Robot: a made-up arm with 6 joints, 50 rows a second.
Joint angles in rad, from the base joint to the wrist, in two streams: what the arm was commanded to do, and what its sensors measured. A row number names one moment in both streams.
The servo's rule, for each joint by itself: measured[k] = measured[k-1] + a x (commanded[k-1-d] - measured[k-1]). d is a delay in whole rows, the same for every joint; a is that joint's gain. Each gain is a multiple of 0.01, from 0.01 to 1. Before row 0 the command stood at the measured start. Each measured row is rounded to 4 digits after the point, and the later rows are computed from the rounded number. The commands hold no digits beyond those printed.
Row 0, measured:
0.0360, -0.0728, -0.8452, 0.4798, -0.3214, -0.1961
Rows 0 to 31, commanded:
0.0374, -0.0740, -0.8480, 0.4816, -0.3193, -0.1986
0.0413, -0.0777, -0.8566, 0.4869, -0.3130, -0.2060
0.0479, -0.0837, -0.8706, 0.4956, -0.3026, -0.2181
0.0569, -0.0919, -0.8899, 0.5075, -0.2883, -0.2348
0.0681, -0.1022, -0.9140, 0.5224, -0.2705, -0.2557
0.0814, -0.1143, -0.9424, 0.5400, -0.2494, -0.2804
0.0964, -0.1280, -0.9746, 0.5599, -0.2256, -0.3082
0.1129, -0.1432, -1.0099, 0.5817, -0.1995, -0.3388
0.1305, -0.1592, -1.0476, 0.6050, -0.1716, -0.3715
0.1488, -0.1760, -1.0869, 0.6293, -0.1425, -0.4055
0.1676, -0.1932, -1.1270, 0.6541, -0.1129, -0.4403
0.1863, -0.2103, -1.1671, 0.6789, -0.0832, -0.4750
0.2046, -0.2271, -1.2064, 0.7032, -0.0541, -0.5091
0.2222, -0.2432, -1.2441, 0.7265, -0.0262, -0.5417
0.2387, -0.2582, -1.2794, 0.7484, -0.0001, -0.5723
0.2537, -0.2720, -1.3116, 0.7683, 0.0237, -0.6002
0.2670, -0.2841, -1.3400, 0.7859, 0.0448, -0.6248
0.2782, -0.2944, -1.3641, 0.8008, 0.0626, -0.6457
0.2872, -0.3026, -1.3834, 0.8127, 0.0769, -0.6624
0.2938, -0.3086, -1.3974, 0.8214, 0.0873, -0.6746
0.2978, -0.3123, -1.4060, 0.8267, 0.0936, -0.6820
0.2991, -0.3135, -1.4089, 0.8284, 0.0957, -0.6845
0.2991, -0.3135, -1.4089, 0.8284, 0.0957, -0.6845
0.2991, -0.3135, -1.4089, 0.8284, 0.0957, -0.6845
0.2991, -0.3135, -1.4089, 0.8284, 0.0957, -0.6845
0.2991, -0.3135, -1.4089, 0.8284, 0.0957, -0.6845
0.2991, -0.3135, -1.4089, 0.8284, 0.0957, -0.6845
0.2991, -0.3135, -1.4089, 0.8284, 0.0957, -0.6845
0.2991, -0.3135, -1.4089, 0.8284, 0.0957, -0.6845
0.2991, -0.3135, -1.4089, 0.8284, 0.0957, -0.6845
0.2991, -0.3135, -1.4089, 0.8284, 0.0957, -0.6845
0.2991, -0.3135, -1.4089, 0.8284, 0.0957, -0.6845
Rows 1 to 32, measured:
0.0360, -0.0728, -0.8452, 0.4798, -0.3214, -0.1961
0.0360, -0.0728, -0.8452, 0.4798, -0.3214, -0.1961
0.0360, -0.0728, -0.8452, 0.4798, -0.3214, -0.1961
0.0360, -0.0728, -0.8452, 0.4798, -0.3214, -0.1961
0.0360, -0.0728, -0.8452, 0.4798, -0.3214, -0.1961
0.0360, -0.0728, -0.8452, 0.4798, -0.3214, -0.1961
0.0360, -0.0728, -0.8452, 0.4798, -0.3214, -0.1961
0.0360, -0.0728, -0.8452, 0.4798, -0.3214, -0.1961
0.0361, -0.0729, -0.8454, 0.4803, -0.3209, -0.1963
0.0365, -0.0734, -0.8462, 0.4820, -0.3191, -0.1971
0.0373, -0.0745, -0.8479, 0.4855, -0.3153, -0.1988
0.0387, -0.0764, -0.8508, 0.4912, -0.3091, -0.2017
0.0408, -0.0792, -0.8552, 0.4993, -0.3002, -0.2060
0.0436, -0.0831, -0.8613, 0.5099, -0.2885, -0.2120
0.0473, -0.0880, -0.8692, 0.5229, -0.2740, -0.2197
0.0519, -0.0941, -0.8790, 0.5382, -0.2569, -0.2292
0.0574, -0.1013, -0.8908, 0.5556, -0.2373, -0.2406
0.0638, -0.1095, -0.9045, 0.5748, -0.2155, -0.2538
0.0711, -0.1187, -0.9201, 0.5954, -0.1919, -0.2687
0.0792, -0.1288, -0.9374, 0.6171, -0.1669, -0.2852
0.0880, -0.1396, -0.9562, 0.6395, -0.1410, -0.3031
0.0974, -0.1510, -0.9764, 0.6621, -0.1146, -0.3222
0.1073, -0.1628, -0.9976, 0.6845, -0.0883, -0.3422
0.1175, -0.1748, -1.0196, 0.7063, -0.0625, -0.3628
0.1280, -0.1868, -1.0420, 0.7270, -0.0378, -0.3838
0.1385, -0.1986, -1.0645, 0.7462, -0.0147, -0.4048
0.1489, -0.2100, -1.0868, 0.7635, 0.0064, -0.4254
0.1590, -0.2208, -1.1085, 0.7786, 0.0250, -0.4453
0.1687, -0.2309, -1.1293, 0.7911, 0.0408, -0.4642
0.1778, -0.2400, -1.1489, 0.8008, 0.0534, -0.4818
0.1863, -0.2481, -1.1671, 0.8080, 0.0631, -0.4980
0.1942, -0.2553, -1.1840, 0.8133, 0.0706, -0.5129
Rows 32 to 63, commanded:
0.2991, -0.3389, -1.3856, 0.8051, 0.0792, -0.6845
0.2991, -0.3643, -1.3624, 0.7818, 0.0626, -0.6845
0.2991, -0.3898, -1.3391, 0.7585, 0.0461, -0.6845
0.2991, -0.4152, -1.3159, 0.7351, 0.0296, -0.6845
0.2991, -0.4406, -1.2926, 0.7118, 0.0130, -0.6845
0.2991, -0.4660, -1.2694, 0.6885, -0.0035, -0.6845
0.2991, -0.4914, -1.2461, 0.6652, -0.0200, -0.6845
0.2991, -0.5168, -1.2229, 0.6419, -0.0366, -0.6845
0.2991, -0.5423, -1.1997, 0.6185, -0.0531, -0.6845
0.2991, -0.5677, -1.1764, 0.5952, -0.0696, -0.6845
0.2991, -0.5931, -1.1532, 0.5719, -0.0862, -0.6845
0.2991, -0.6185, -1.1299, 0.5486, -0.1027, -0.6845
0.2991, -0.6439, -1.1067, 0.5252, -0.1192, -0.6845
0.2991, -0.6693, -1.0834, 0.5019, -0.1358, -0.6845
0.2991, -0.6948, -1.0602, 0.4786, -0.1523, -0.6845
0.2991, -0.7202, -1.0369, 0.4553, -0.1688, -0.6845
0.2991, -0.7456, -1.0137, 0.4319, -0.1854, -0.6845
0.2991, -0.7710, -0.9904, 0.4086, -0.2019, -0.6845
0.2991, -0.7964, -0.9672, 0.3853, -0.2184, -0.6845
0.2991, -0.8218, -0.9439, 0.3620, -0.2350, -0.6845
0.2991, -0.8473, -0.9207, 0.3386, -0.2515, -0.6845
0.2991, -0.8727, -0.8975, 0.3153, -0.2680, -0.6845
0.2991, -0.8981, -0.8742, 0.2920, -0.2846, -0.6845
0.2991, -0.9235, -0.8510, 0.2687, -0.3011, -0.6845
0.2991, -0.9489, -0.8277, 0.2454, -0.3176, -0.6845
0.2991, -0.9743, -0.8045, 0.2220, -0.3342, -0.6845
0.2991, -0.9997, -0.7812, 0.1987, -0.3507, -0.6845
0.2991, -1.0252, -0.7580, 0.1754, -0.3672, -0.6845
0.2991, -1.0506, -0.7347, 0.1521, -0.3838, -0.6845
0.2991, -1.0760, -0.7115, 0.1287, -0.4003, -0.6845
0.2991, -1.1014, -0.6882, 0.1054, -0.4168, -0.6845
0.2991, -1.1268, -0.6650, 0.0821, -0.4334, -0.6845
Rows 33 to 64, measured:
0.2015, -0.2617, -1.1997, 0.8172, 0.0764, -0.5266
0.2083, -0.2674, -1.2143, 0.8201, 0.0808, -0.5392
0.2147, -0.2725, -1.2279, 0.8223, 0.0842, -0.5508
0.2206, -0.2770, -1.2406, 0.8239, 0.0868, -0.5615
0.2261, -0.2810, -1.2524, 0.8251, 0.0888, -0.5713
0.2312, -0.2846, -1.2634, 0.8260, 0.0904, -0.5804
0.2360, -0.2878, -1.2736, 0.8266, 0.0916, -0.5887
0.2404, -0.2906, -1.2831, 0.8271, 0.0925, -0.5964
0.2445, -0.2959, -1.2903, 0.8214, 0.0894, -0.6034
0.2483, -0.3034, -1.2953, 0.8111, 0.0832, -0.6099
0.2519, -0.3129, -1.2984, 0.7974, 0.0747, -0.6159
0.2552, -0.3242, -1.2996, 0.7812, 0.0643, -0.6214
0.2583, -0.3370, -1.2991, 0.7632, 0.0525, -0.6264
0.2612, -0.3512, -1.2970, 0.7438, 0.0396, -0.6310
0.2639, -0.3666, -1.2934, 0.7234, 0.0259, -0.6353
0.2664, -0.3831, -1.2885, 0.7022, 0.0115, -0.6392
0.2687, -0.4006, -1.2823, 0.6804, -0.0034, -0.6428
0.2708, -0.4190, -1.2749, 0.6582, -0.0186, -0.6461
0.2728, -0.4382, -1.2664, 0.6358, -0.0341, -0.6492
0.2746, -0.4580, -1.2568, 0.6131, -0.0499, -0.6520
0.2763, -0.4784, -1.2463, 0.5902, -0.0658, -0.6546
0.2779, -0.4994, -1.2349, 0.5672, -0.0819, -0.6570
0.2794, -0.5209, -1.2227, 0.5442, -0.0981, -0.6592
0.2808, -0.5428, -1.2097, 0.5211, -0.1144, -0.6612
0.2821, -0.5651, -1.1960, 0.4979, -0.1307, -0.6631
0.2833, -0.5877, -1.1816, 0.4747, -0.1471, -0.6648
0.2844, -0.6107, -1.1666, 0.4515, -0.1635, -0.6664
0.2854, -0.6339, -1.1510, 0.4282, -0.1799, -0.6678
0.2864, -0.6574, -1.1349, 0.4049, -0.1964, -0.6691
0.2873, -0.6811, -1.1183, 0.3816, -0.2129, -0.6703
0.2881, -0.7050, -1.1012, 0.3583, -0.2294, -0.6714
0.2889, -0.7290, -1.0837, 0.3350, -0.2459, -0.6724

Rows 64 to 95, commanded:
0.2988, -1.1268, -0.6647, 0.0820, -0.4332, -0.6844
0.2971, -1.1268, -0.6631, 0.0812, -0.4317, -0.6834
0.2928, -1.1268, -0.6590, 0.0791, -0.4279, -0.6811
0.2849, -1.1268, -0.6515, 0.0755, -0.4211, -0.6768
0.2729, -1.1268, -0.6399, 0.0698, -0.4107, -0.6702
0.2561, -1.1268, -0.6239, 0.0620, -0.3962, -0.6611
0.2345, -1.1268, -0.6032, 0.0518, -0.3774, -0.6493
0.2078, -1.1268, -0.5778, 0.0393, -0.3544, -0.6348
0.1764, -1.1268, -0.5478, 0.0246, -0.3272, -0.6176
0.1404, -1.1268, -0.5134, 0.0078, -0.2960, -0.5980
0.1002, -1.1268, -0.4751, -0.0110, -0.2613, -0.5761
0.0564, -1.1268, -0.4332, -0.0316, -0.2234, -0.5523
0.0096, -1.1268, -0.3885, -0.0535, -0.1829, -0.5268
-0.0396, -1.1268, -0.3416, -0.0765, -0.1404, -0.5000
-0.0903, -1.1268, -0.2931, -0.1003, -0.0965, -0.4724
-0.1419, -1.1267, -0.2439, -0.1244, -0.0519, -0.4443
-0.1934, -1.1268, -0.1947, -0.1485, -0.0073, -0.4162
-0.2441, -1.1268, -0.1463, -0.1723, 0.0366, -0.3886
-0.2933, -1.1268, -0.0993, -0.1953, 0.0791, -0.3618
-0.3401, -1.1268, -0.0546, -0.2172, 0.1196, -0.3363
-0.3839, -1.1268, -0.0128, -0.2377, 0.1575, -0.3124
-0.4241, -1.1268, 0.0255, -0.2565, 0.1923, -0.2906
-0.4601, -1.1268, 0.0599, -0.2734, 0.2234, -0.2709
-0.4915, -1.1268, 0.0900, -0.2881, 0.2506, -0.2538
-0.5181, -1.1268, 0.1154, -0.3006, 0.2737, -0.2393
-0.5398, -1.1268, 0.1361, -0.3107, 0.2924, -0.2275
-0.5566, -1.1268, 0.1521, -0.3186, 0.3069, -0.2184
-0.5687, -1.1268, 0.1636, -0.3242, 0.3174, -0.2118
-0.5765, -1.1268, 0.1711, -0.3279, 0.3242, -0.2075
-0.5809, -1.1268, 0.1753, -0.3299, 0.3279, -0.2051
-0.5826, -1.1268, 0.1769, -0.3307, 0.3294, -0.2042
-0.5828, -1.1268, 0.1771, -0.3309, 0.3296, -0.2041
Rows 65 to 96, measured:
0.2896, -0.7532, -1.0658, 0.3117, -0.2624, -0.6734
0.2903, -0.7775, -1.0475, 0.2884, -0.2789, -0.6743
0.2909, -0.8019, -1.0289, 0.2651, -0.2954, -0.6751
0.2915, -0.8265, -1.0099, 0.2418, -0.3119, -0.6759
0.2920, -0.8512, -0.9906, 0.2185, -0.3284, -0.6766
0.2925, -0.8759, -0.9711, 0.1952, -0.3449, -0.6772
0.2930, -0.9007, -0.9513, 0.1719, -0.3614, -0.6778
0.2934, -0.9256, -0.9313, 0.1486, -0.3780, -0.6783
0.2938, -0.9477, -0.9126, 0.1313, -0.3907, -0.6788
0.2940, -0.9674, -0.8951, 0.1183, -0.4001, -0.6792
0.2939, -0.9849, -0.8786, 0.1081, -0.4065, -0.6794
0.2933, -1.0005, -0.8627, 0.0996, -0.4099, -0.6792
0.2919, -1.0144, -0.8471, 0.0919, -0.4101, -0.6785
0.2894, -1.0268, -0.8315, 0.0841, -0.4069, -0.6771
0.2856, -1.0378, -0.8155, 0.0757, -0.4001, -0.6749
0.2802, -1.0476, -0.7989, 0.0662, -0.3896, -0.6717
0.2729, -1.0563, -0.7813, 0.0554, -0.3752, -0.6674
0.2636, -1.0641, -0.7625, 0.0430, -0.3570, -0.6618
0.2522, -1.0710, -0.7424, 0.0290, -0.3350, -0.6549
0.2385, -1.0771, -0.7208, 0.0132, -0.3093, -0.6467
0.2225, -1.0826, -0.6975, -0.0041, -0.2802, -0.6371
0.2042, -1.0875, -0.6726, -0.0229, -0.2480, -0.6261
0.1836, -1.0918, -0.6460, -0.0430, -0.2132, -0.6138
0.1608, -1.0956, -0.6179, -0.0642, -0.1761, -0.6002
0.1360, -1.0990, -0.5883, -0.0861, -0.1373, -0.5855
0.1094, -1.1021, -0.5574, -0.1085, -0.0973, -0.5697
0.0812, -1.1048, -0.5253, -0.1311, -0.0567, -0.5531
0.0517, -1.1072, -0.4924, -0.1535, -0.0162, -0.5358
0.0212, -1.1094, -0.4588, -0.1754, 0.0238, -0.5179
-0.0100, -1.1113, -0.4249, -0.1965, 0.0626, -0.4997
-0.0415, -1.1130, -0.3910, -0.2165, 0.0996, -0.4814
-0.0730, -1.1145, -0.3573, -0.2351, 0.1343, -0.4632

